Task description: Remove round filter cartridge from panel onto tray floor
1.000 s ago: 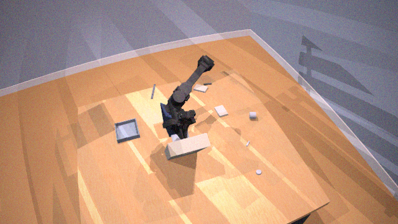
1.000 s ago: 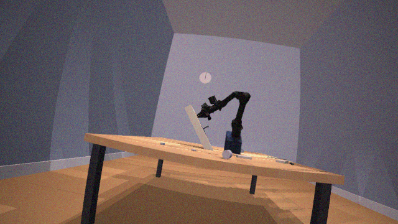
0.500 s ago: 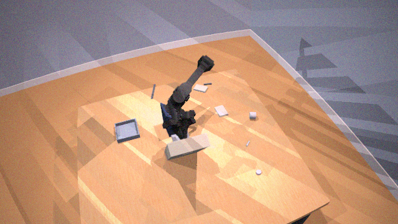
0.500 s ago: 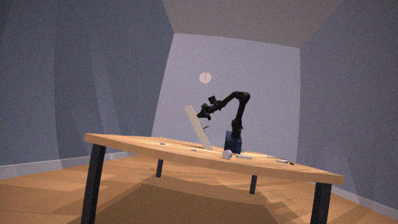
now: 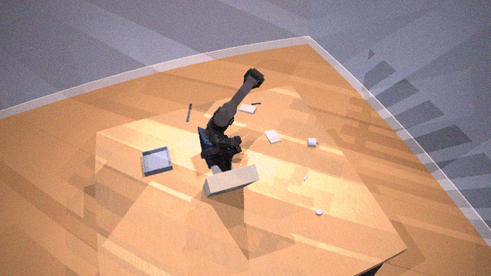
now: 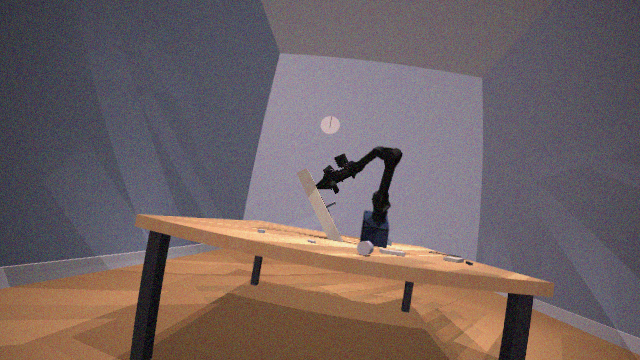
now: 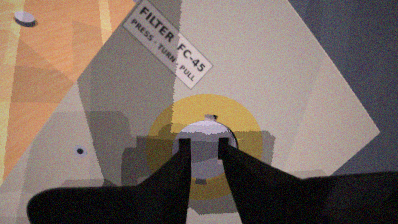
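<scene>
My gripper tip is 10 mm short of the filter cartridge and 10 mm above it. From my gripper tip the other things lie so: grey service panel (30 mm behind, 80 mm below); then small stick (20 mm behind, 390 mm to the left, 260 mm below); then blue-rimmed tray (440 mm behind, 240 mm to the right, 250 mm below).
</scene>
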